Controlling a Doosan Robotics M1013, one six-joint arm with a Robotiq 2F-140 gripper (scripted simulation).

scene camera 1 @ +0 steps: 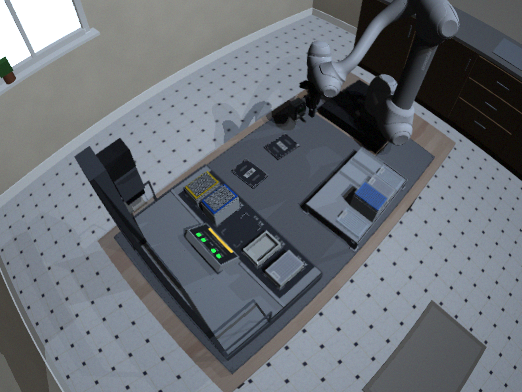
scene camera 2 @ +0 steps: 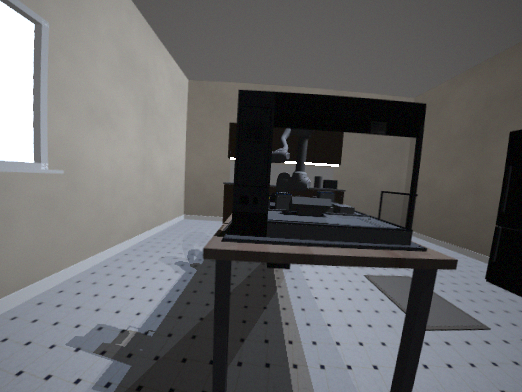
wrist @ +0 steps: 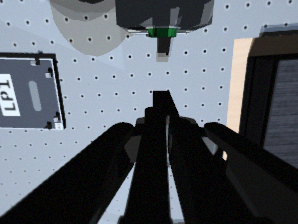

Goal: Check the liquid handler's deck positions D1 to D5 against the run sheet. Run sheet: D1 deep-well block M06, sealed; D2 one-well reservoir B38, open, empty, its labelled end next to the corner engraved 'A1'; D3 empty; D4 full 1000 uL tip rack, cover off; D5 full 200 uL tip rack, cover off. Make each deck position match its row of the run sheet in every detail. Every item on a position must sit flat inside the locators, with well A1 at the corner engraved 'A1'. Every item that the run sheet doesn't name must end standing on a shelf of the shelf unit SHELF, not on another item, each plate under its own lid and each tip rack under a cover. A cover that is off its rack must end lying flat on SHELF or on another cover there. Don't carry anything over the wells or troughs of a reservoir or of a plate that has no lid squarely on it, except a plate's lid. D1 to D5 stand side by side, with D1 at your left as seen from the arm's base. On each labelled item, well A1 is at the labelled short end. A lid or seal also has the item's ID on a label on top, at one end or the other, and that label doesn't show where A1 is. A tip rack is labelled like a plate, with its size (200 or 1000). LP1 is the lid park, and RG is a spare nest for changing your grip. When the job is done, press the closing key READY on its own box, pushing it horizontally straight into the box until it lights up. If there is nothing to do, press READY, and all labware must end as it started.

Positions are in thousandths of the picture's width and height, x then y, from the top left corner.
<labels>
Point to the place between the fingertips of the gripper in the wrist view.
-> At 539, 467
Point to a deep-well block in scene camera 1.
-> At 553, 677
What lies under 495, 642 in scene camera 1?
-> A white one-well reservoir.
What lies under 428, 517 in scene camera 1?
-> A blue-framed tip rack.
</labels>
